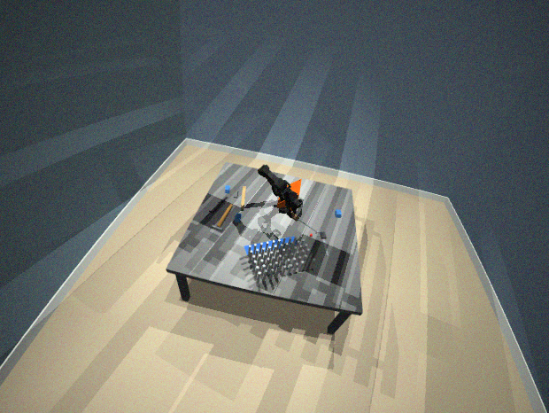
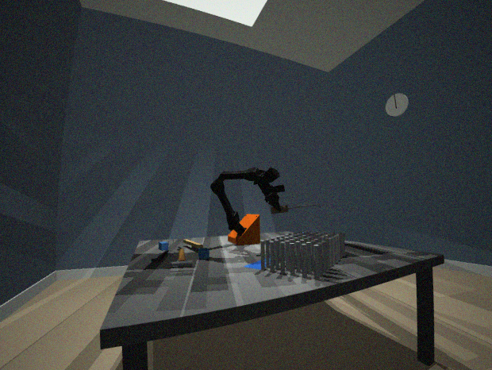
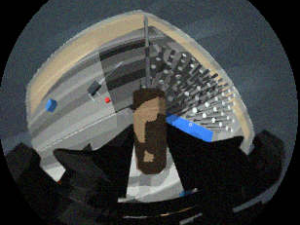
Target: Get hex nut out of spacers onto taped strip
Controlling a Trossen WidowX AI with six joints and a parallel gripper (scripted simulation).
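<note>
My gripper tip is now 6 cm short of the hook tool, 8 cm to the right of it and 2 cm below it. Also, from my gripper tip: blue taped strip (11 cm ahead, 11 cm to the right, 22 cm below); then red thing (5 cm behind, 18 cm to the left, 21 cm below).
</note>
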